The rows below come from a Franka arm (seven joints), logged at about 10 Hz.
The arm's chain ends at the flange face. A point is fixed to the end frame.
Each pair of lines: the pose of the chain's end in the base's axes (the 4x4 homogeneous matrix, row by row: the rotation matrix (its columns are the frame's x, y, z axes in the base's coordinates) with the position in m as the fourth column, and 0 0 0 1 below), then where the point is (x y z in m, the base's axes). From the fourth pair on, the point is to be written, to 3 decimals.
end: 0.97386 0.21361 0.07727 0.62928; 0.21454 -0.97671 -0.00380 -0.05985; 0.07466 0.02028 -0.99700 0.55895; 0 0 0 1
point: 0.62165 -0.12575 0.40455
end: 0.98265 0.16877 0.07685 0.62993; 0.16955 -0.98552 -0.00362 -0.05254; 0.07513 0.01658 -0.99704 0.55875; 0 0 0 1
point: 0.61927 -0.11745 0.40411
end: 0.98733 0.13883 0.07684 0.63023; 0.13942 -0.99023 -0.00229 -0.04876; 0.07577 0.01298 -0.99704 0.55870; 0 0 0 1
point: 0.61763 -0.11274 0.40382
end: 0.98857 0.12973 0.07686 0.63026; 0.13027 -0.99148 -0.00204 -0.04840; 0.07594 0.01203 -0.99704 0.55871; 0 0 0 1
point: 0.617 -0.112 0.404
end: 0.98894 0.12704 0.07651 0.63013; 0.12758 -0.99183 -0.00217 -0.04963; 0.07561 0.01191 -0.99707 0.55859; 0 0 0 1
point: 0.617 -0.113 0.404
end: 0.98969 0.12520 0.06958 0.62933; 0.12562 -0.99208 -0.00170 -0.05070; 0.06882 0.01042 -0.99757 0.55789; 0 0 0 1
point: 0.615 -0.114 0.403
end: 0.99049 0.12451 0.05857 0.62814; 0.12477 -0.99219 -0.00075 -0.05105; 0.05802 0.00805 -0.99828 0.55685; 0 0 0 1
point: 0.612 -0.114 0.402
